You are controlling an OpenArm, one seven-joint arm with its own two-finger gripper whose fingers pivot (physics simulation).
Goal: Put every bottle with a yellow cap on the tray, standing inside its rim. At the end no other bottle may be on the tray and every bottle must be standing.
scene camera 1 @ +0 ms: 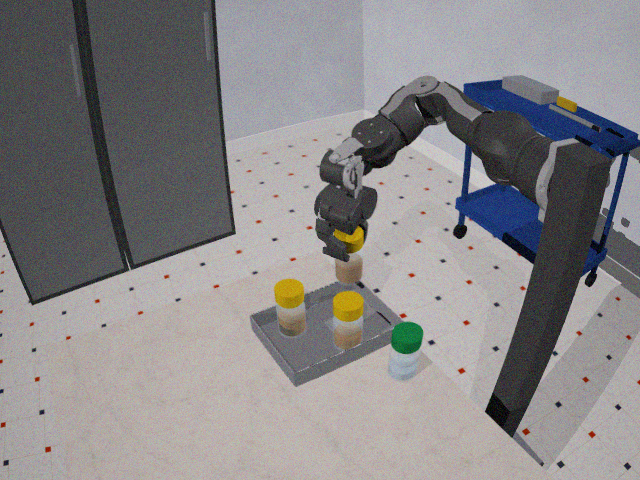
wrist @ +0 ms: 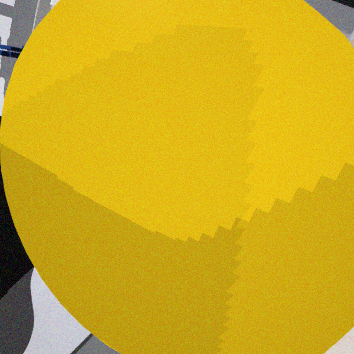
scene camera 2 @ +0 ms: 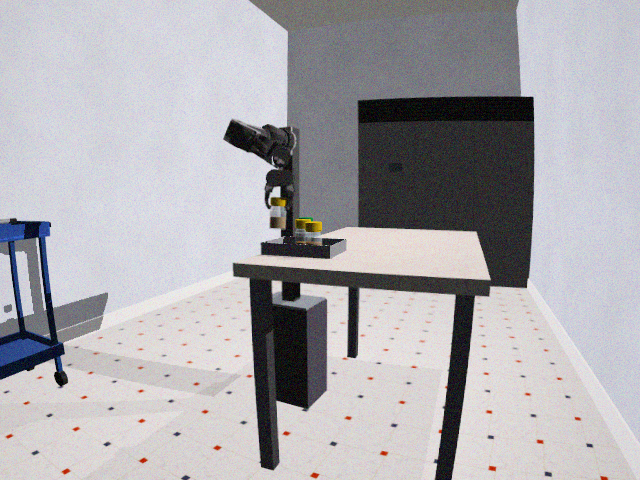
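My gripper (scene camera 1: 348, 250) (scene camera 2: 278, 205) is shut on a yellow-capped bottle (scene camera 1: 348, 269) (scene camera 2: 277, 221) (wrist: 175, 150) with a brown lower part. It holds it upright in the air, with its base above rim height near the tray's back corner in scene camera 1; whether it is fully inside the rim line cannot be told. Its cap fills most of the wrist view and hides what lies below. Two yellow-capped bottles, one at left (scene camera 1: 290, 310) (scene camera 2: 313, 227) and one at right (scene camera 1: 347, 322) (scene camera 2: 301, 224), stand on the grey tray (scene camera 1: 336, 363) (scene camera 2: 294, 250). A green-capped bottle (scene camera 1: 405, 351) stands outside the tray.
The pale table (scene camera 1: 180, 403) (scene camera 2: 413, 253) bears the tray near one edge. The robot's dark post (scene camera 1: 547, 289) rises at the right in scene camera 1. A blue cart (scene camera 1: 485, 206) (scene camera 2: 31, 348) and a dark cabinet (scene camera 1: 155, 129) (scene camera 2: 444, 196) stand away from the table.
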